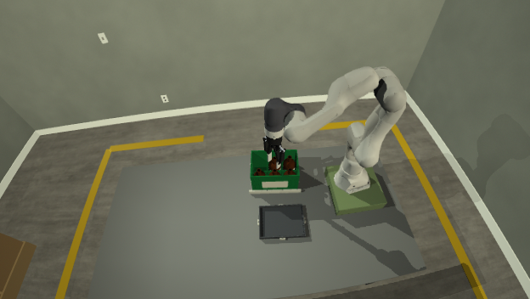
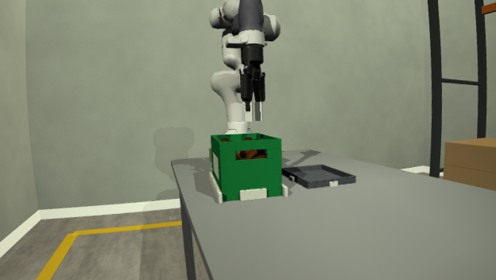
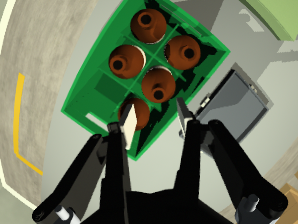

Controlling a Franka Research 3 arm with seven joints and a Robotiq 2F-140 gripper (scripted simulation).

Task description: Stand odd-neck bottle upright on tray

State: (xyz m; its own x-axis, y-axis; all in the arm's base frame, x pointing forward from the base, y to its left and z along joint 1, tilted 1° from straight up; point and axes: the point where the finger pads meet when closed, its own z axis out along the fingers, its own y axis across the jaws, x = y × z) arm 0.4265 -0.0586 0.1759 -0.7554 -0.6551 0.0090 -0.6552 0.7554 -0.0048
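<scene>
Right now my hand is 1 cm past the green crate, 4 cm to the left of it and 17 cm above it. Also, from my hand: dark grey tray: 2 cm behind, 25 cm to the left, 24 cm below.
</scene>
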